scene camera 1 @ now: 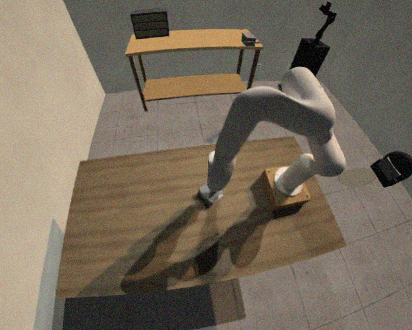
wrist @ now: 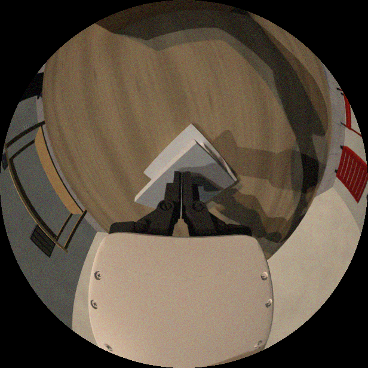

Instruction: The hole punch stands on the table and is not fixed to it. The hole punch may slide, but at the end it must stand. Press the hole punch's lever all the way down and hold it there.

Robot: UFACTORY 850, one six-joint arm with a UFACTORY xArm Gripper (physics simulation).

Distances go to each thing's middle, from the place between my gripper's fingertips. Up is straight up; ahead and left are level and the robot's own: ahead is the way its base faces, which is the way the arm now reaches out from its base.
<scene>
Right now the hole punch point(wrist: 190, 132) is 3 cm ahead of my hand, 1 cm to the right of it and 4 cm below it. The rest, counted from my hand: grey lever point(wrist: 211, 178) 3 cm ahead, 1 cm to the right, 2 cm below.
</scene>
